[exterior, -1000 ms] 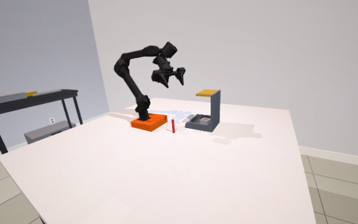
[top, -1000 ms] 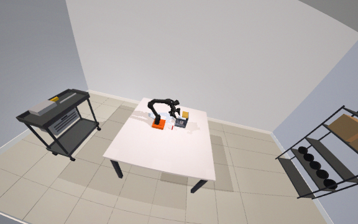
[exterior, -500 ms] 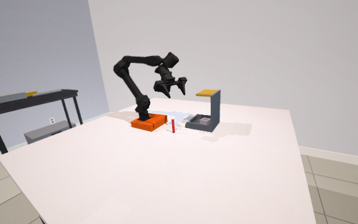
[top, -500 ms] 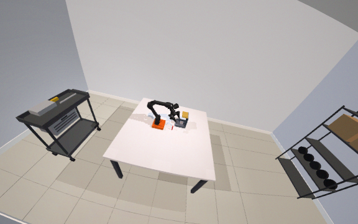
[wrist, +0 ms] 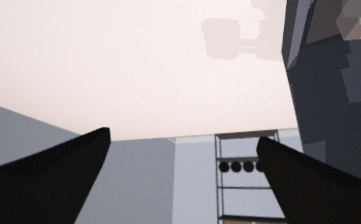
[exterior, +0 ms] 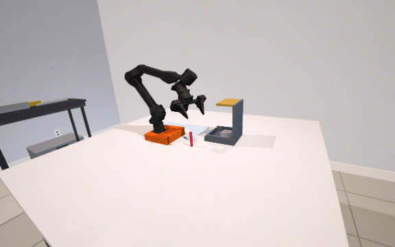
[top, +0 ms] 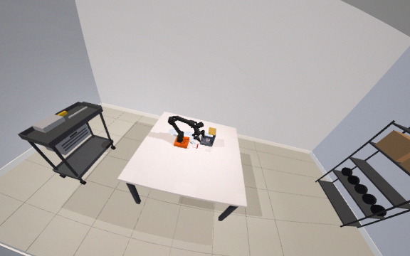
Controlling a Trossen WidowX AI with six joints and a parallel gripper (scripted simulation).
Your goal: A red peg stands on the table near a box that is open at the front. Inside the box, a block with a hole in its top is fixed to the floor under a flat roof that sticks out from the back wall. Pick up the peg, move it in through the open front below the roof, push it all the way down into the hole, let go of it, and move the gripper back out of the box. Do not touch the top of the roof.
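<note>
Right now my gripper tip is 130 mm above the red peg and 40 mm past it. The rest, counted from my gripper tip: yellow roof 190 mm to the left, 80 mm ahead, 40 mm above; then box wall 190 mm to the left, 130 mm ahead, 60 mm below.
</note>
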